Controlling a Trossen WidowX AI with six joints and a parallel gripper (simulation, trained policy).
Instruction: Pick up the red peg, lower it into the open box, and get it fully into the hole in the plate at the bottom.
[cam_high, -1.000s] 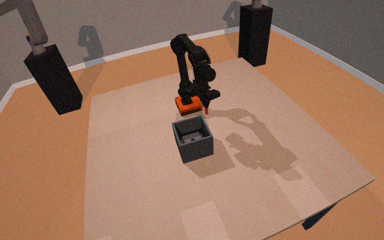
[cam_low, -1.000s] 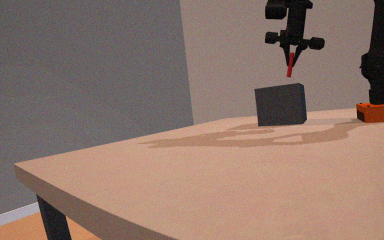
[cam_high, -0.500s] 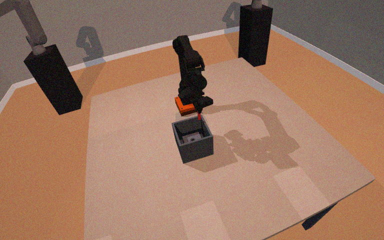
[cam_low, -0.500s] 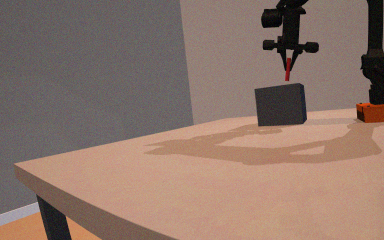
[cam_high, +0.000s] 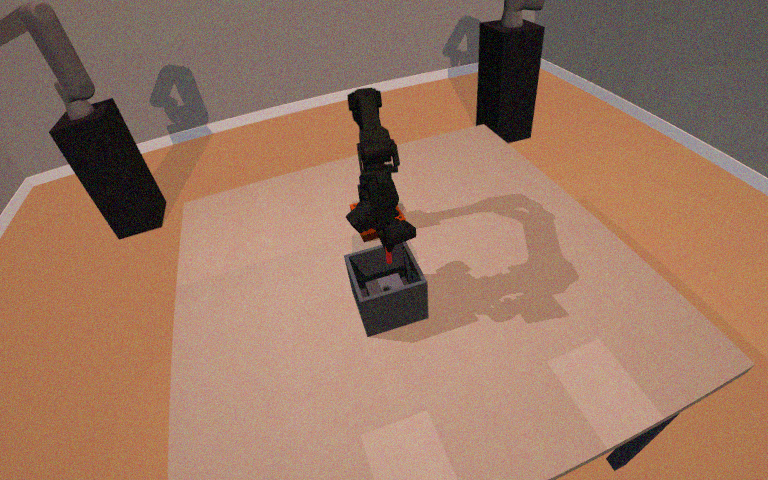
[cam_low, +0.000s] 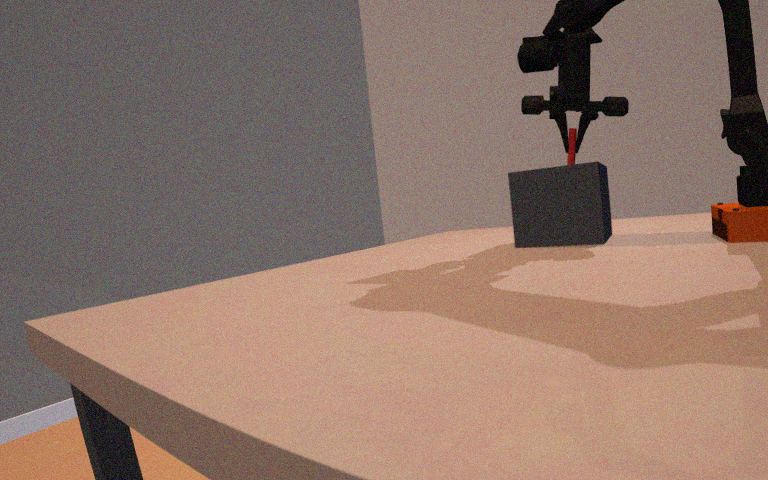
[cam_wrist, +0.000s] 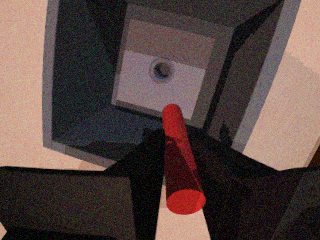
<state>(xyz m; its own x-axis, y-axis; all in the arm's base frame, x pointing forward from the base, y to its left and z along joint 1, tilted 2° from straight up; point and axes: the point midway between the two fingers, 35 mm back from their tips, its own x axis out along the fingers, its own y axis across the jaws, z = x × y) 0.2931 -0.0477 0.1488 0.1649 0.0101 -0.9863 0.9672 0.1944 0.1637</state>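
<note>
Right now the pale plate is 3 cm ahead of my gripper tip, 2 cm to the right of it and 12 cm below it. Also, from my gripper tip: red peg right at my gripper tip.
</note>
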